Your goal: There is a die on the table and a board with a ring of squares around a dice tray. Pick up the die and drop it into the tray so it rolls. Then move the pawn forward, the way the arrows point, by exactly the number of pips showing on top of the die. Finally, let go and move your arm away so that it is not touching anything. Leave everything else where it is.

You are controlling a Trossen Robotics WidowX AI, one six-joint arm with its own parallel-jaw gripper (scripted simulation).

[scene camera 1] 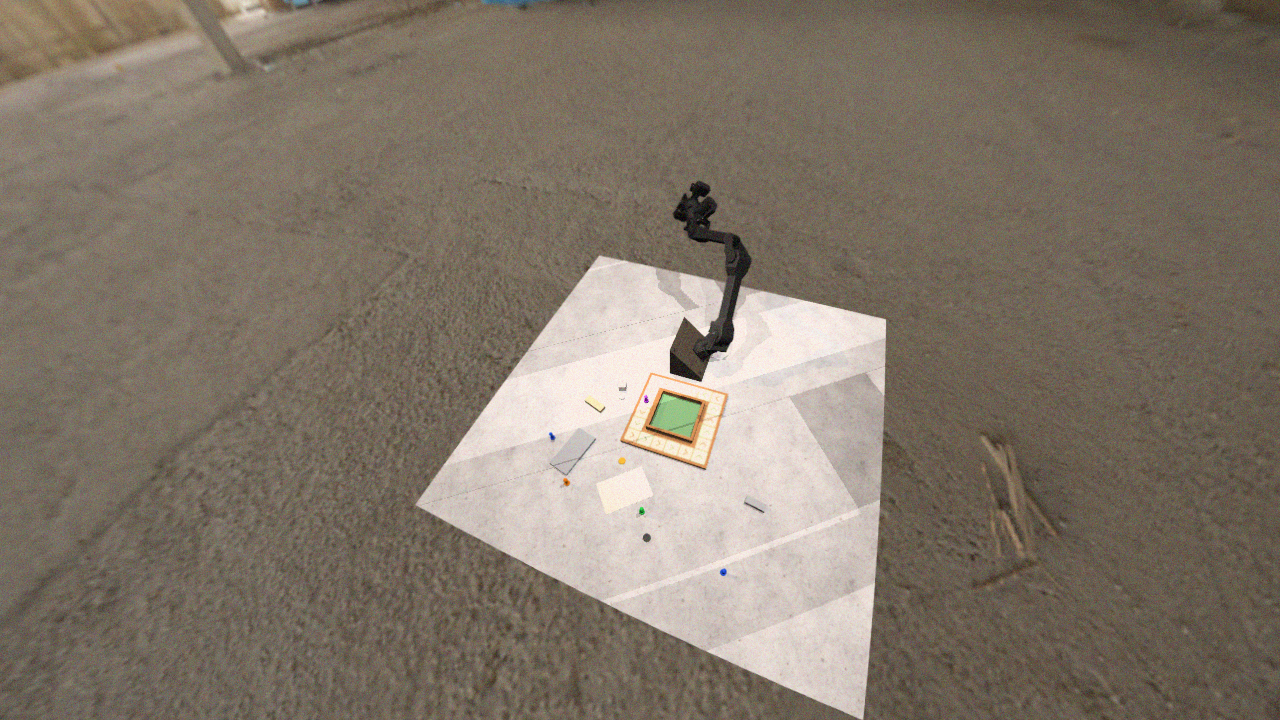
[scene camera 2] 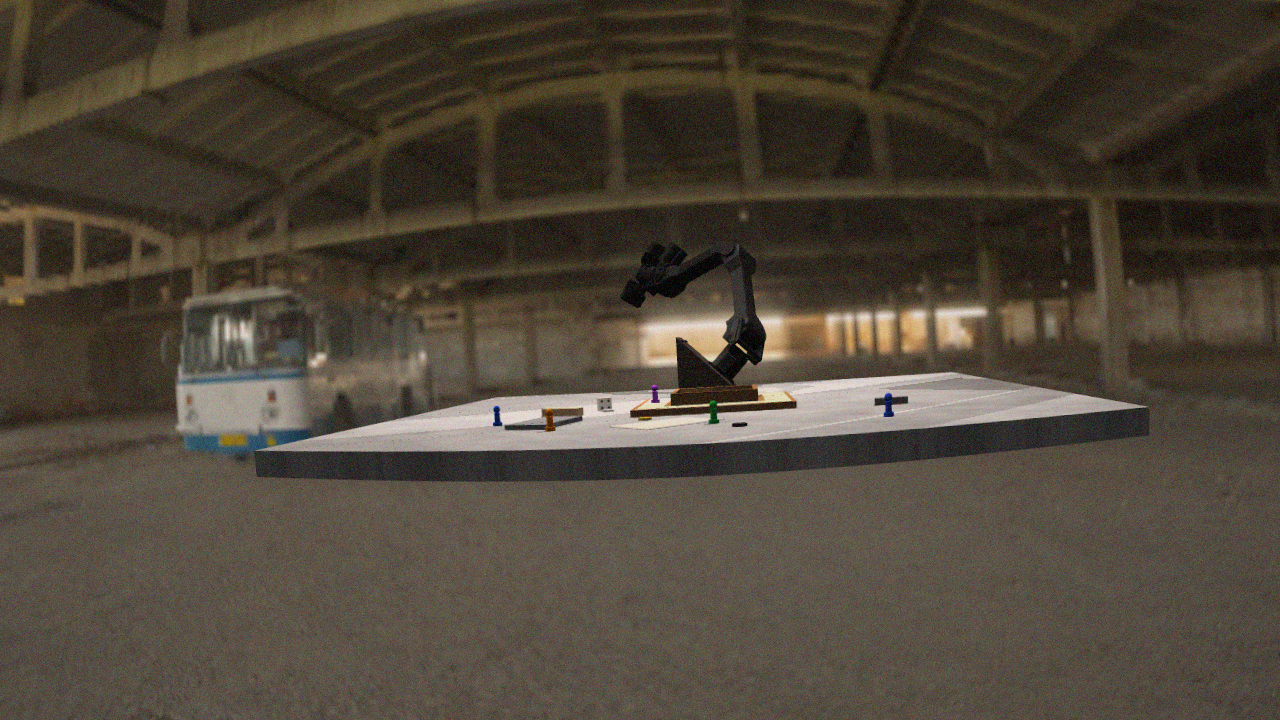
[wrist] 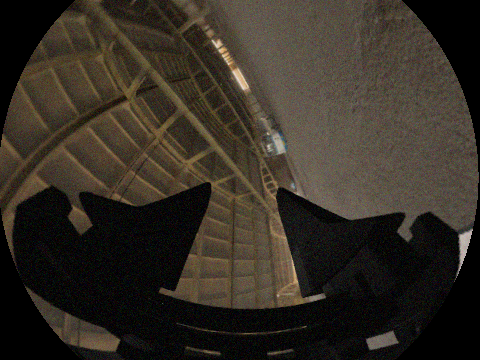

Scene:
A grey card (scene camera 1: pixel 565 460) is 1.25 m from the lens. A cream card (scene camera 1: pixel 632 486) is 1.19 m from the lens.

